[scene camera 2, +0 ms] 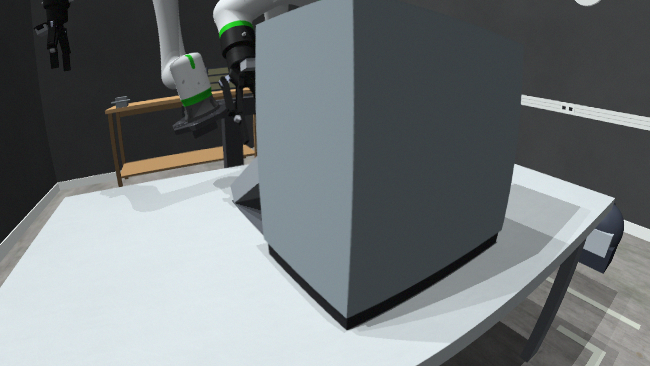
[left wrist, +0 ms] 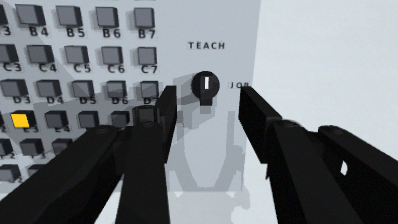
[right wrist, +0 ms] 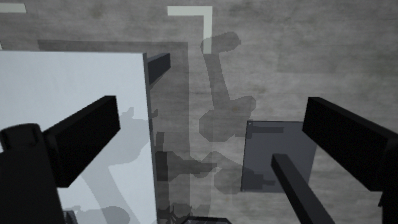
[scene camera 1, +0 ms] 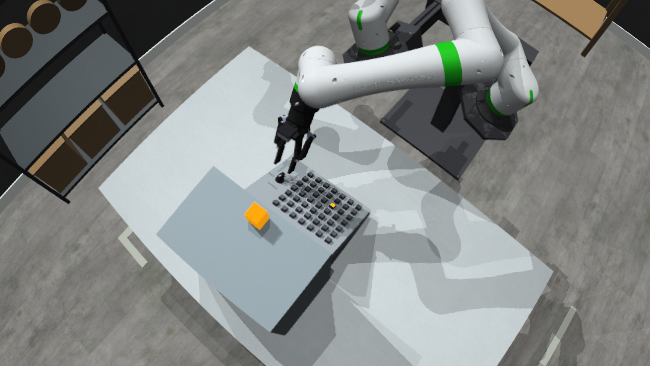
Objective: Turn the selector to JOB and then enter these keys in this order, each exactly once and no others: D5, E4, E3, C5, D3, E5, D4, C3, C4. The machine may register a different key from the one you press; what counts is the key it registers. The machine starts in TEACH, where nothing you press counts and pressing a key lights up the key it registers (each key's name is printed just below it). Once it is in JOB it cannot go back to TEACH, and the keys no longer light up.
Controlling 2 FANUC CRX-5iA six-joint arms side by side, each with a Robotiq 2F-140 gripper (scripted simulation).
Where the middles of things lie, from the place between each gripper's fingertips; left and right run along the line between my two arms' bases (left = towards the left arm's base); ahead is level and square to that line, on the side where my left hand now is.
I see the sloped key panel (scene camera 1: 266, 189) 80 mm ahead of my left hand, 100 mm to the left of it and 110 mm below it.
Right now the sloped key panel is 77 cm ahead of my right hand (scene camera 2: 61, 69), 55 cm to the left of it and 36 cm below it.
